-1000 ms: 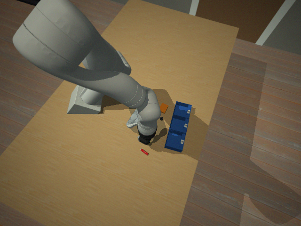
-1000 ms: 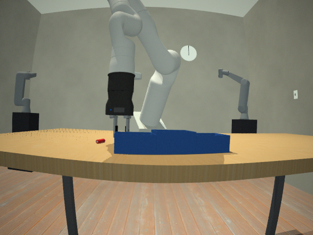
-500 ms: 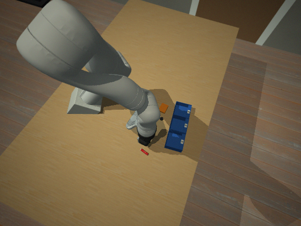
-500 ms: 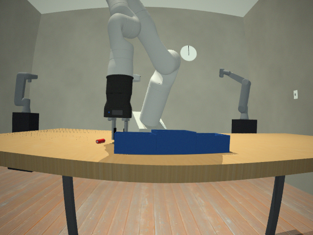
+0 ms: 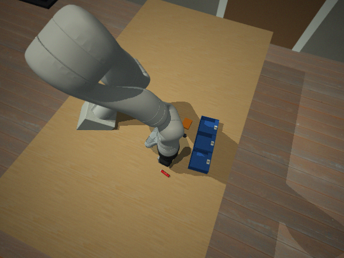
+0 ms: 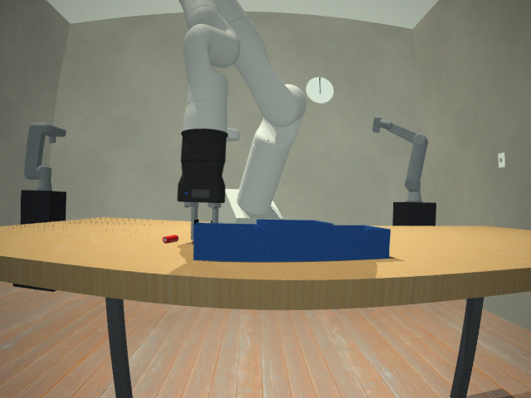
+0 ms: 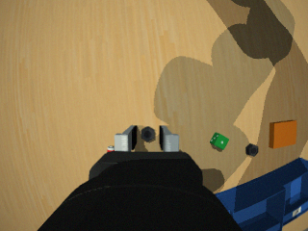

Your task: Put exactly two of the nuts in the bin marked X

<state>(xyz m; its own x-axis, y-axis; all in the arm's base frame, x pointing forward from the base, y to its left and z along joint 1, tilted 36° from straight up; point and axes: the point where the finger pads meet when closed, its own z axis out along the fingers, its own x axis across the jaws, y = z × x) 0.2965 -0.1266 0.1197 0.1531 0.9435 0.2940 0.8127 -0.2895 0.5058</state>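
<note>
My gripper is now 40 mm short of the yellow nut and 20 mm above it. The rest, counted from my hand: red cylinder (30 mm ahead, 50 mm to the right, 10 mm below); row of blue bins (150 mm ahead, 130 mm to the left); green block (30 mm ahead, 90 mm to the left, 10 mm below).
</note>
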